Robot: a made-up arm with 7 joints. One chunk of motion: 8 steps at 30 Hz.
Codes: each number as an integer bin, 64 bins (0 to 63) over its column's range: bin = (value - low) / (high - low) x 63, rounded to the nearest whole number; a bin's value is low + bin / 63 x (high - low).
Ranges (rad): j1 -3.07..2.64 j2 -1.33..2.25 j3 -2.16..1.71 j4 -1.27..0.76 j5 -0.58..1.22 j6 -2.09..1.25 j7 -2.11..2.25
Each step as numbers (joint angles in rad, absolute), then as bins.
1 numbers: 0.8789 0.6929 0.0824 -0.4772 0.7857 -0.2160 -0.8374
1 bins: 44 36 37 25 48 35 18
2 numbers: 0.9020 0.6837 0.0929 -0.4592 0.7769 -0.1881 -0.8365
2 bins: 44 35 37 25 47 36 18
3 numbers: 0.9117 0.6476 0.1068 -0.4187 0.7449 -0.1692 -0.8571
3 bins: 44 35 37 26 46 36 18
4 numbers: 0.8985 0.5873 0.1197 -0.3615 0.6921 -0.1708 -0.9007
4 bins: 44 34 37 28 45 36 17
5 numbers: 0.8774 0.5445 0.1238 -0.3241 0.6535 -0.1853 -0.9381
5 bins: 44 33 37 29 43 36 17
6 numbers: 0.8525 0.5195 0.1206 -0.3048 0.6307 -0.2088 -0.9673
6 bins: 43 33 37 30 42 35 17
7 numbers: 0.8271 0.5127 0.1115 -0.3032 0.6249 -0.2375 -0.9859
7 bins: 43 32 37 30 42 35 16
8 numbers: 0.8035 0.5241 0.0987 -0.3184 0.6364 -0.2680 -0.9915
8 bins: 43 33 37 30 43 34 16
